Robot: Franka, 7 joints.
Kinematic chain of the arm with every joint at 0, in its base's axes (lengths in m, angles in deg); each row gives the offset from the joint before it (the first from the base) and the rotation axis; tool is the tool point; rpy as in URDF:
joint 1: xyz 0 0 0.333 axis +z
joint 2: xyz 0 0 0 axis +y
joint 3: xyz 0 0 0.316 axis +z
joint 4: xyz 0.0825 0 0 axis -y
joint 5: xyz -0.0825 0 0.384 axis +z
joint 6: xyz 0 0 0 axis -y
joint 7: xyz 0.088 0 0 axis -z
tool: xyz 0 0 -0.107 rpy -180 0 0
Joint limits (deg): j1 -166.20..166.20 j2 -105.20..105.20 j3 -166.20..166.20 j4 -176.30..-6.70 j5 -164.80..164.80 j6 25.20..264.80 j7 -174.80..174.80
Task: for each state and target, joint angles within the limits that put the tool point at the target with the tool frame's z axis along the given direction. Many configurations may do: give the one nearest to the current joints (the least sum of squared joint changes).
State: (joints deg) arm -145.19 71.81 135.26 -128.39 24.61 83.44 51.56
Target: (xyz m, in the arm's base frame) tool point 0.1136 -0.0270 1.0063 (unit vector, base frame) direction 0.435 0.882 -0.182
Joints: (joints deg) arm -154.19 48.62 166.20 -84.59 43.24 98.85 51.56
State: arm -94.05 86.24 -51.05 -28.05 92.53 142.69 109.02
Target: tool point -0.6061 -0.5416 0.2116 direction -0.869 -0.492 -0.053
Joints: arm -118.62 105.20 -89.91 -40.77 49.96 192.99 109.02
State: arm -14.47 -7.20 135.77 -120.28 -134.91 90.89 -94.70
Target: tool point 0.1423 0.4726 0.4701 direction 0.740 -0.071 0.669
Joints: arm -31.67 0.03 118.58 -134.90 -121.35 60.38 -94.70
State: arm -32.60 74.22 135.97 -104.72 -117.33 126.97 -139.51
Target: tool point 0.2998 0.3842 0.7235 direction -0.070 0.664 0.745
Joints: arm 9.35 105.20 139.29 -100.92 -137.17 177.49 -139.51
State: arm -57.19 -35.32 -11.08 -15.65 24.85 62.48 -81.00
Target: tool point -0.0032 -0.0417 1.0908 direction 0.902 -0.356 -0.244
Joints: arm -50.56 -31.16 -13.70 -44.82 37.15 82.68 -81.00
